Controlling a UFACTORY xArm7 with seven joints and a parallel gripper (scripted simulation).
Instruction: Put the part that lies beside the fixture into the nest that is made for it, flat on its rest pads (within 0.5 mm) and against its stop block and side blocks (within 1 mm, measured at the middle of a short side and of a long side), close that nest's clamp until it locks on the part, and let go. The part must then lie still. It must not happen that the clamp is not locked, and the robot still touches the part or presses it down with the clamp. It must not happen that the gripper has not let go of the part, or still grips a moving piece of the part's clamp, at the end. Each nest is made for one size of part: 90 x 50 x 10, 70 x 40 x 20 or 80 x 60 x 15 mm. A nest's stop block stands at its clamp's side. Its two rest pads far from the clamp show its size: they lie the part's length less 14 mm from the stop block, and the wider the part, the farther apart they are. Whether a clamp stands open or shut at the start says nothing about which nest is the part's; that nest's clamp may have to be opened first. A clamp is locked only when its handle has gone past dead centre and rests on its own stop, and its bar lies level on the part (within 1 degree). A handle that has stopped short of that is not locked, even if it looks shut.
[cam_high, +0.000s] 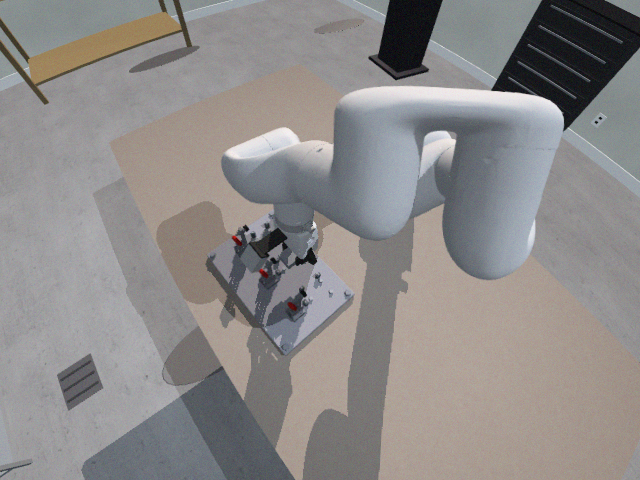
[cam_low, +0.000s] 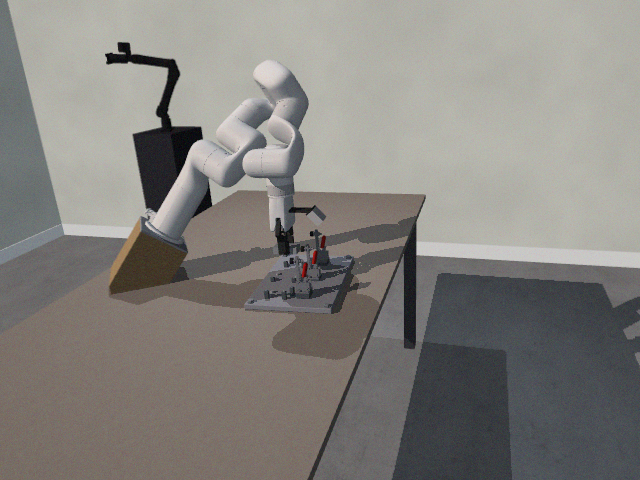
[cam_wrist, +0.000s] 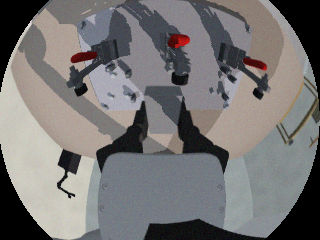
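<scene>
Right now the grey fixture plate is 10 cm below my hand, 5 cm ahead of it and 1 cm to the right of it. From my hand the other things lie so: grey block part: 1 cm below.
</scene>
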